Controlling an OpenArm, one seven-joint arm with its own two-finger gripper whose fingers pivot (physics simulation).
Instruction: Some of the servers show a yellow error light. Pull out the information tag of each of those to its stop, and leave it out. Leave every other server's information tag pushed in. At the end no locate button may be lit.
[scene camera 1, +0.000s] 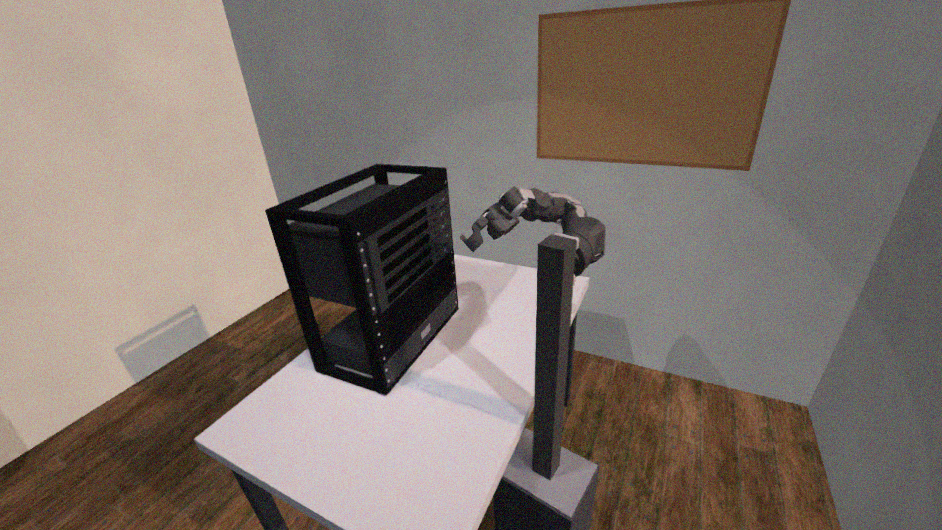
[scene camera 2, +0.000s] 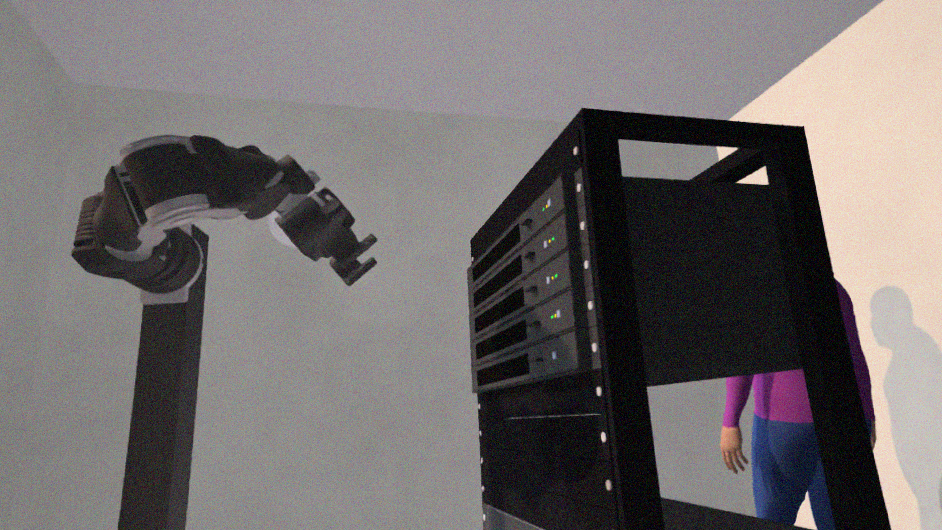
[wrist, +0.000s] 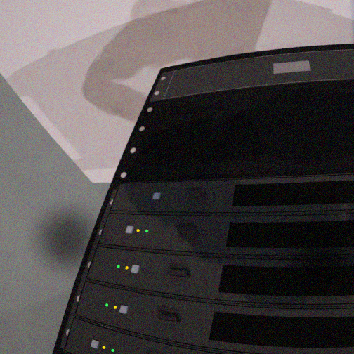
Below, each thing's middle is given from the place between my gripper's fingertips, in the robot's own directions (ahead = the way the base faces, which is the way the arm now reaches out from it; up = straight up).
The black rack (scene camera 2: 659, 281) lies 350 mm ahead of my hand, 170 mm below it and 90 mm to the left of it.
